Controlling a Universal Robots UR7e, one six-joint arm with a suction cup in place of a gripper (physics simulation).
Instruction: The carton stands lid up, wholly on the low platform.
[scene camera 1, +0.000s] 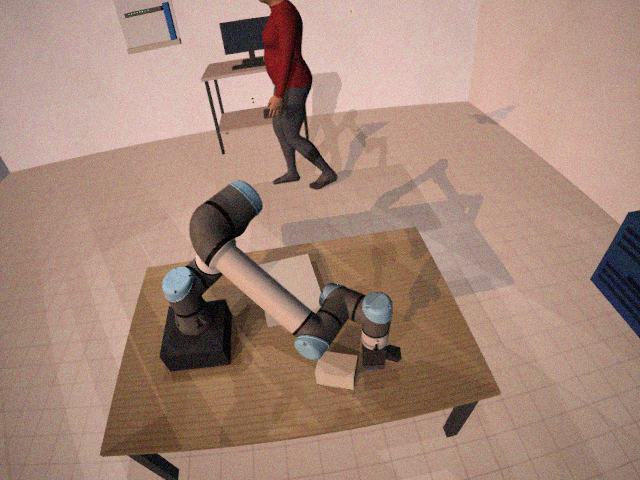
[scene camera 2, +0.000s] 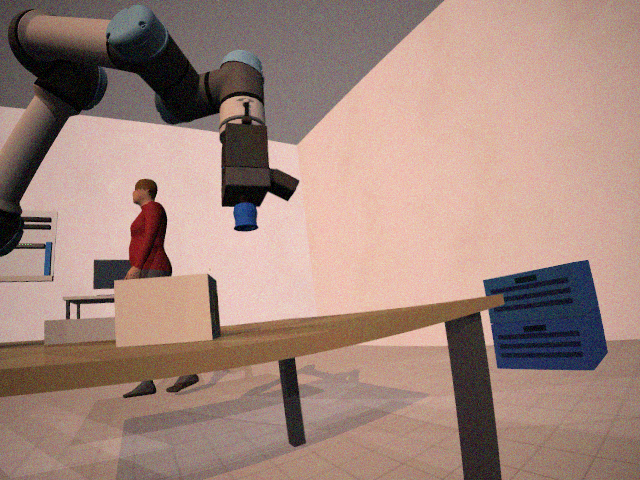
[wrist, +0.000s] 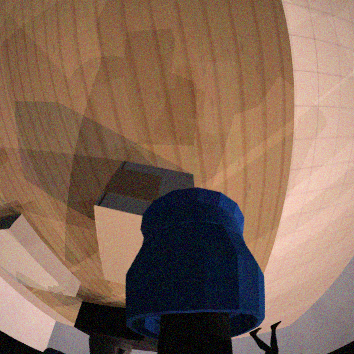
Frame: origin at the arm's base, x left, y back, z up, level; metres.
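Where they show: hand at its tool point: (scene camera 2: 246, 228) (wrist: 192, 232); arm's base at its link origin: (scene camera 1: 195, 319) (wrist: 110, 340).
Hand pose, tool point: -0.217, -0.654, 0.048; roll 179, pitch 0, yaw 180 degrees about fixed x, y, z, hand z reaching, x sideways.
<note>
Each offset is from my tool point to the top centre of the thing, as dx, dy, dz. Level surfaces: height alone.
The carton @[+0.044, +0.114, -0.064] (scene camera 1: 336, 370) (scene camera 2: 162, 311) (wrist: 117, 245) is a beige box on the wooden table, beside the low platform and not on it. Its top is plain beige. One upright end, on the right in the scene camera 2 view, is dark grey and shows a brown patch in the wrist view. The low platform @[+0.443, +0.320, -0.104] (scene camera 1: 295, 273) (scene camera 2: 77, 331) (wrist: 45, 256) is a pale flat slab farther back, partly behind the arm. My gripper (scene camera 1: 373, 357) (scene camera 2: 245, 226) (wrist: 195, 255), a blue suction cup under a dark body, points down, open and empty, high above the table and right of the carton.
The arm's black base (scene camera 1: 196, 343) stands on the left of the wooden table @[dz -0.152] (scene camera 1: 248, 413) (scene camera 2: 361, 325). A person in red (scene camera 1: 284, 51) (scene camera 2: 149, 232) is behind the table, by a desk with a monitor (scene camera 1: 242, 36). A blue cabinet (scene camera 1: 622, 273) (scene camera 2: 545, 315) is at the right.
</note>
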